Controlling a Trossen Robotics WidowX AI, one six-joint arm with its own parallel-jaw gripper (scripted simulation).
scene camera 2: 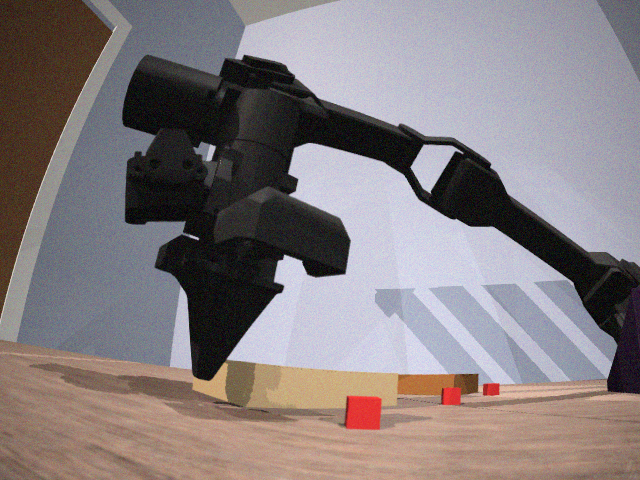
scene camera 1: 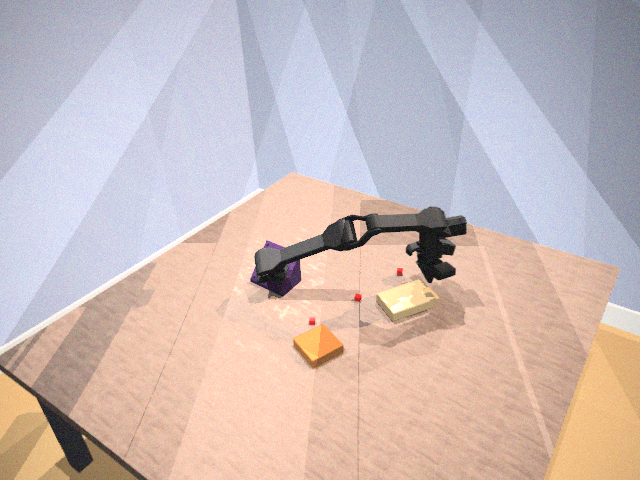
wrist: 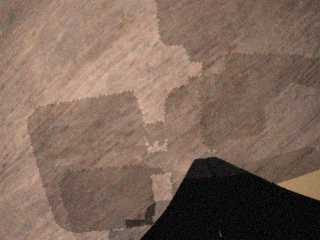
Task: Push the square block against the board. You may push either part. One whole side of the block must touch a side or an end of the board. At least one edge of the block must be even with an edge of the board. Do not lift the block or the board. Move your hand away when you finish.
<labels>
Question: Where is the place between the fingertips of the gripper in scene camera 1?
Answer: At 429,282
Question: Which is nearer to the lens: the tan board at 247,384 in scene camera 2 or the square block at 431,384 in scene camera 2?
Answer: The tan board.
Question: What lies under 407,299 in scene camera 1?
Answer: A tan board.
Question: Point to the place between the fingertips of the gripper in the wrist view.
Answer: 204,169
</labels>
